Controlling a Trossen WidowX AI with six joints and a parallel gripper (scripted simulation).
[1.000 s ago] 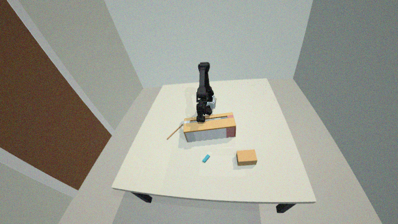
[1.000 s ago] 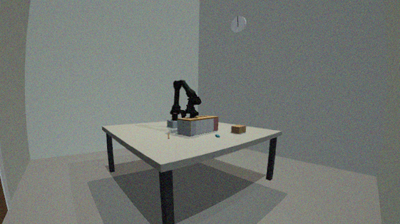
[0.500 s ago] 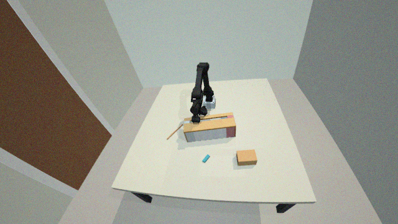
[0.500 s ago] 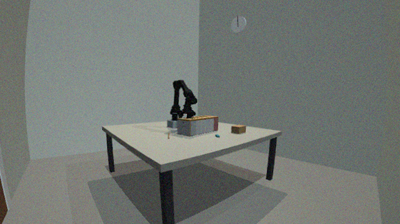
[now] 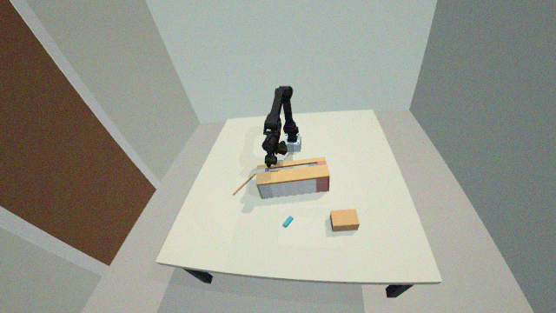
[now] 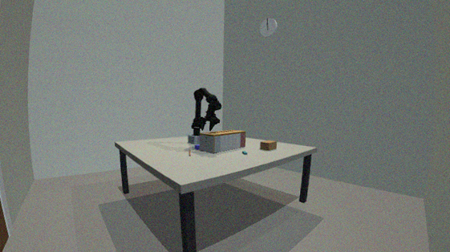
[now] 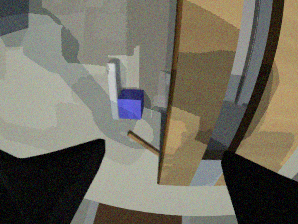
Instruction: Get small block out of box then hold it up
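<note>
My gripper tip is 130 mm above the small blue block, 50 mm to the left of it and 40 mm past it. From my gripper tip the other things lie so: thin wooden stick (170 mm to the right, 140 mm below, 60 mm ahead); then orange block (410 mm to the left, 260 mm ahead, 110 mm below); then clear-fronted box (130 mm to the left, 80 mm below).
</note>
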